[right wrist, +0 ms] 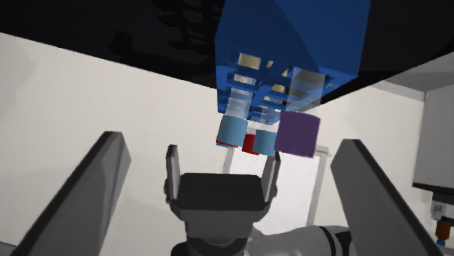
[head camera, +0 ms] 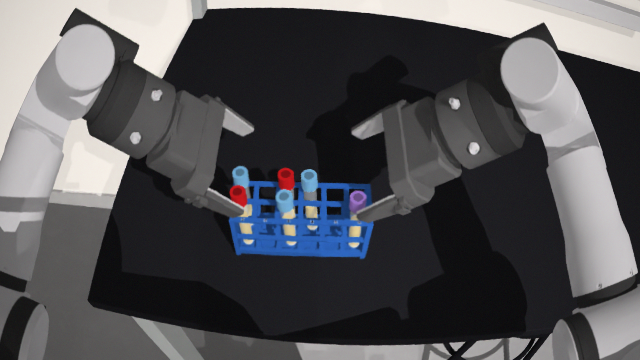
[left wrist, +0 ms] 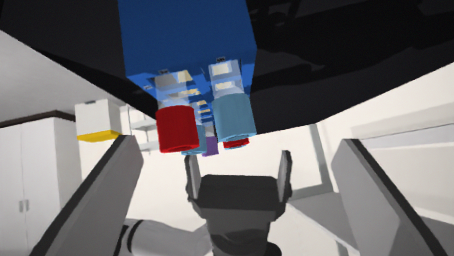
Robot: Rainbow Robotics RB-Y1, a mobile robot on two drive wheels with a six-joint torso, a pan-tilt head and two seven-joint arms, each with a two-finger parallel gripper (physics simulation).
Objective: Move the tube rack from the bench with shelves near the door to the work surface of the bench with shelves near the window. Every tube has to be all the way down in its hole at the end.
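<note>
The blue tube rack stands upright on the black bench top. It holds several upright tubes: red caps, light blue caps and one purple cap. Whether every tube is fully down cannot be told. My left gripper is open and empty, at cap height or above, over the rack's left end. My right gripper is open and empty, likewise over its right end.
The bench's near edge runs below the rack in the head view, with dark cables under it at the right. A pale wall lies behind the bench. A white cabinet and a box with a yellow base show in the left wrist view.
</note>
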